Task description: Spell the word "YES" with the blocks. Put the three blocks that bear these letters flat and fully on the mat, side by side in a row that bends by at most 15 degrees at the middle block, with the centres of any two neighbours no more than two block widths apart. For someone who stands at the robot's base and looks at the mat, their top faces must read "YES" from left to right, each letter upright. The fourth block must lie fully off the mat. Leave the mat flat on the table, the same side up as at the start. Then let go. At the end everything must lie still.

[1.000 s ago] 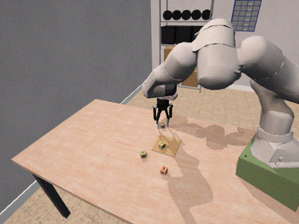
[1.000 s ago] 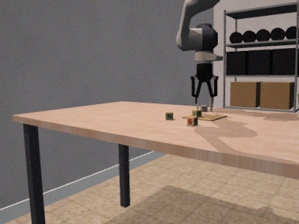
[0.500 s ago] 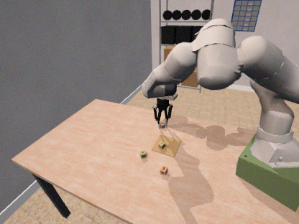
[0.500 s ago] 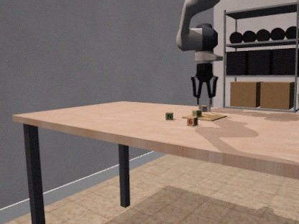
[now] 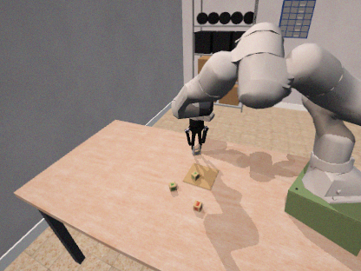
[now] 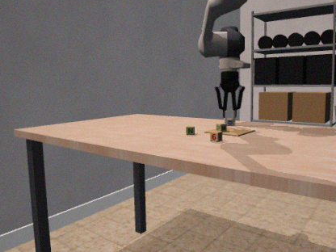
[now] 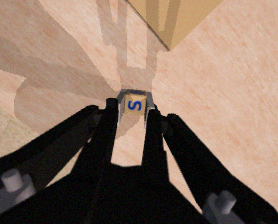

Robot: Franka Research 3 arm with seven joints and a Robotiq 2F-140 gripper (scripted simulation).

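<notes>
Right now the S block is 2 cm below my hand. From my hand the other things lie so: green N block (5 cm ahead, 28 cm to the left, 2 cm below); Y block (4 cm behind, 19 cm to the left, 1 cm below); tan mat (6 cm behind, 16 cm to the left, 3 cm below).
</notes>
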